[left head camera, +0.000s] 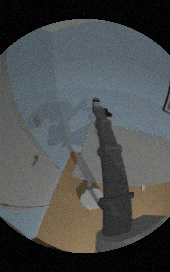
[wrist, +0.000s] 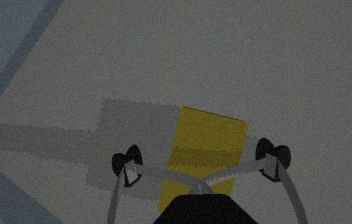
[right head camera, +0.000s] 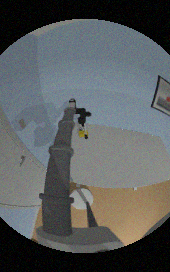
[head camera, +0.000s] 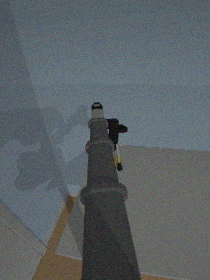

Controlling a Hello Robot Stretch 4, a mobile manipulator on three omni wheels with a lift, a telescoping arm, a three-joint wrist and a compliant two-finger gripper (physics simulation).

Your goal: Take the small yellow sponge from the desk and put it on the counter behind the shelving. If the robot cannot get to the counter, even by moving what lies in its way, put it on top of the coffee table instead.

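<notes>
The yellow sponge lies flat on the pale desk, near its far left corner. My gripper is open, with its fingertips apart on either side of the sponge in the wrist view. The sponge's near end is partly hidden behind the gripper body, and a shadow band crosses it. How high the fingertips are above the desk is hard to tell. In the head camera view the arm hides part of the gripper. The counter, shelving and coffee table do not show.
The extended arm reaches over the desk. Blue walls stand behind and left of it. A pale door with a handle is at left. A white round object stands by the desk's near edge. A framed picture hangs at right.
</notes>
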